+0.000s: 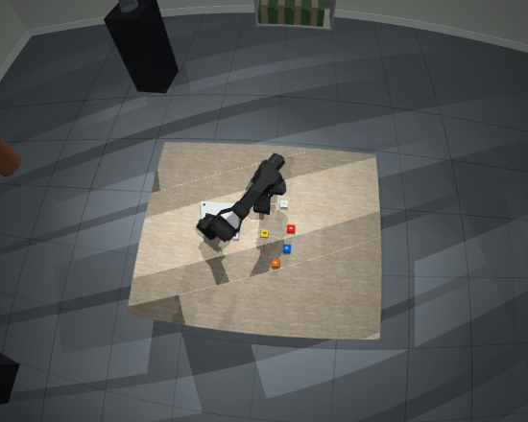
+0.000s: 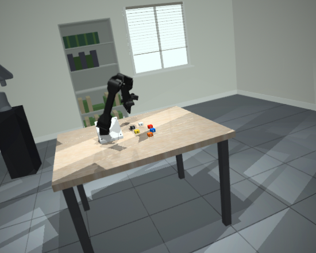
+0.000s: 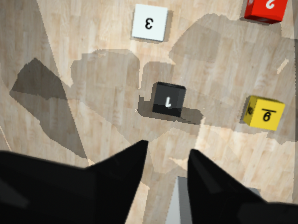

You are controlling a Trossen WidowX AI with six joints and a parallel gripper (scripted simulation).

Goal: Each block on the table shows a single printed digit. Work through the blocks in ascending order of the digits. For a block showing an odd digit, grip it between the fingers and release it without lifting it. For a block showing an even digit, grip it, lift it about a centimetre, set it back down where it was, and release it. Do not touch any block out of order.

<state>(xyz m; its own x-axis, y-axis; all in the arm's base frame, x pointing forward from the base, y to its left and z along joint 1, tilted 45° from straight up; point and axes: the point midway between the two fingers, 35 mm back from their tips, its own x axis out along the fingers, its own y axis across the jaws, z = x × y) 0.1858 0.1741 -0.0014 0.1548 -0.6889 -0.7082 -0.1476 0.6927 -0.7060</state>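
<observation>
The red block lies 130 mm ahead of my gripper tip, 110 mm below it and 60 mm to the right of it. From my gripper tip the other things lie so: white block (110 mm below, 80 mm ahead, 50 mm to the left); yellow block (110 mm to the right, 110 mm below, 20 mm ahead); black block (110 mm below).
</observation>
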